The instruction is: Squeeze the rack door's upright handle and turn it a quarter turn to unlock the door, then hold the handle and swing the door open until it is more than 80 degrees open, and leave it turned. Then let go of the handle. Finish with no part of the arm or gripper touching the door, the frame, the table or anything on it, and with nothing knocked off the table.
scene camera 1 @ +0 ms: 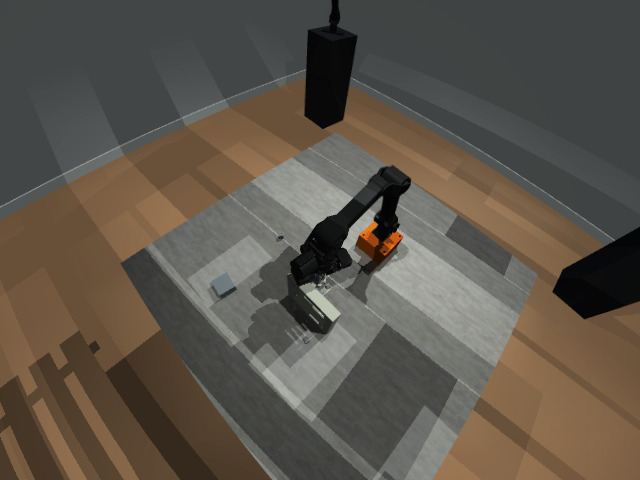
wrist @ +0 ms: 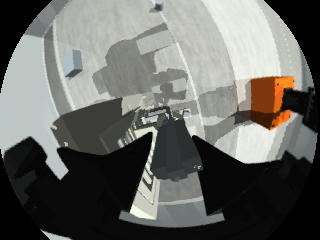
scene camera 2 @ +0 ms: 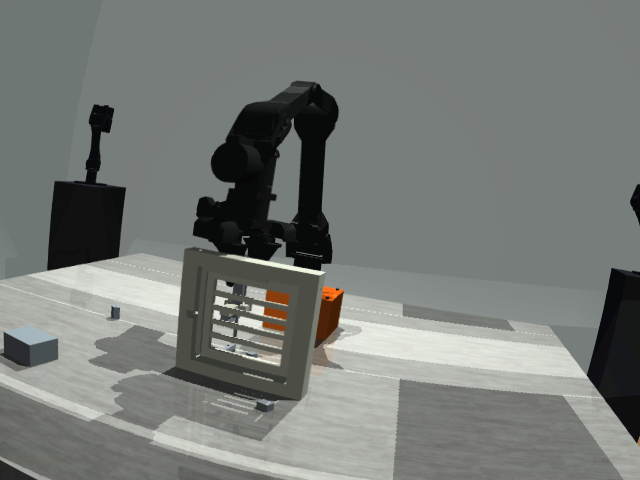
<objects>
my gripper: scene camera 1 319,276; wrist; scene camera 2
same spot on my gripper: (scene camera 2: 262,247) = (wrist: 212,199)
</objects>
